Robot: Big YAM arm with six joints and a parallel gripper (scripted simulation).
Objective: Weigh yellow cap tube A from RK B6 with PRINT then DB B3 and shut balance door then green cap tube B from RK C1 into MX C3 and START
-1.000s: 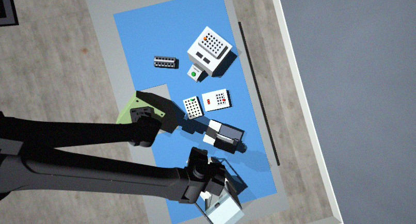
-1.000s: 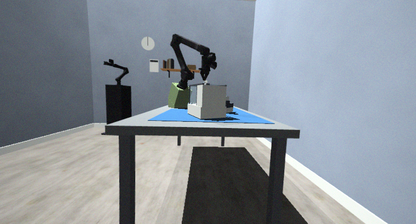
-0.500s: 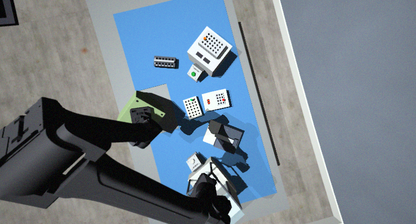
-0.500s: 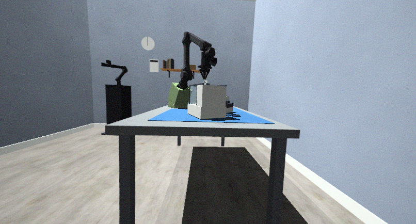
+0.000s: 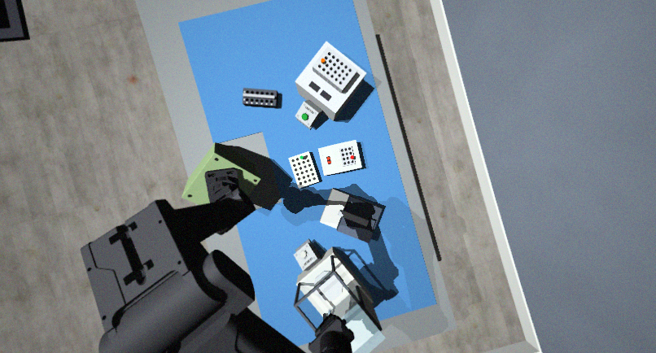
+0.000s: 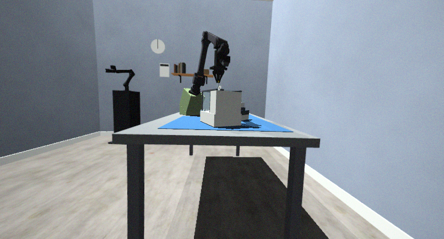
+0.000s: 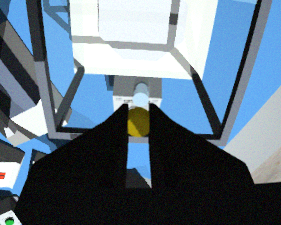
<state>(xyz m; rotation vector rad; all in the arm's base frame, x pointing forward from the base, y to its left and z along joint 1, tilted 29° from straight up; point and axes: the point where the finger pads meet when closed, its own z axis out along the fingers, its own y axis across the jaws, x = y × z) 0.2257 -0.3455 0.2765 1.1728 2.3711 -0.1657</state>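
Right now the balance pan is 1 cm to the right of my hand and 19 cm below it. Also, from my hand: dry block DB 12 cm ahead, 46 cm to the left, 24 cm below; white rack RK 3 cm behind, 44 cm to the left, 26 cm below; spectrophotometer SP 13 cm ahead, 23 cm to the left, 21 cm below.
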